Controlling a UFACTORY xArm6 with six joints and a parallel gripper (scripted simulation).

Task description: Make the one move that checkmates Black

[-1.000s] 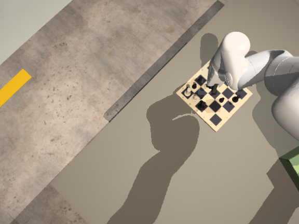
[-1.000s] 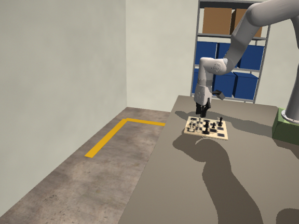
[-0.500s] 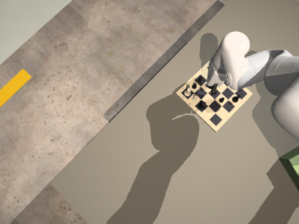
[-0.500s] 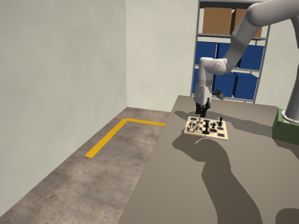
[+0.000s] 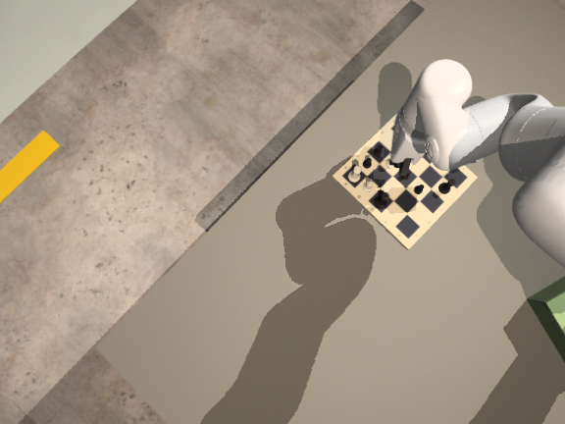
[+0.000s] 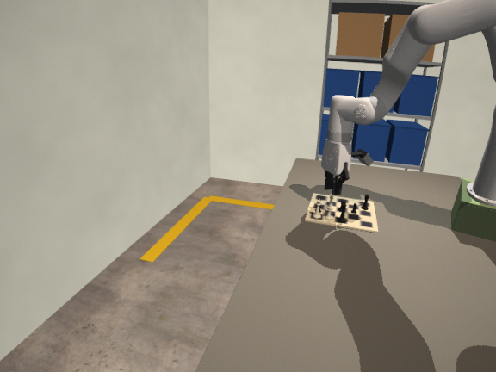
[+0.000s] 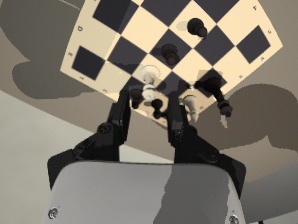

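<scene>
Now: the chessboard 8 cm below my hand and 4 cm behind it.
</scene>
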